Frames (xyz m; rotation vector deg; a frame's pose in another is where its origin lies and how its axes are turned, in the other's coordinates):
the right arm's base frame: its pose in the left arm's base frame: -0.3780 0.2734 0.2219 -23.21 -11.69 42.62
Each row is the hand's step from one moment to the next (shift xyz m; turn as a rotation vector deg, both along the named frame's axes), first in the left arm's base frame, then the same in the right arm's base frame.
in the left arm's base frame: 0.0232 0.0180 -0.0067 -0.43 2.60 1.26
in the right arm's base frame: 0.0289 0.0005 -0.0084 1.54 1.45 2.02
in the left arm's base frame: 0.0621 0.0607 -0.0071 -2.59 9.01 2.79
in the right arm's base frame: 0.0865 0.0051 -0.0090 4.47 6.38 5.91
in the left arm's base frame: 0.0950 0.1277 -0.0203 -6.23 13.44 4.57
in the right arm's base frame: 0.1561 0.0350 -0.0125 4.98 10.79 9.95
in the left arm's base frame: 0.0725 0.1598 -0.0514 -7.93 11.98 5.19
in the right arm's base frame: 0.1609 0.0834 -0.0242 2.77 10.60 10.64
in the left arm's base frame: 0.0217 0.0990 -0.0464 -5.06 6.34 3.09
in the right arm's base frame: 0.0824 0.0722 -0.0207 0.86 6.00 6.22
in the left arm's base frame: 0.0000 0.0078 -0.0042 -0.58 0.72 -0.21
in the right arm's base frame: 0.0052 0.0070 -0.0016 0.07 0.92 0.20
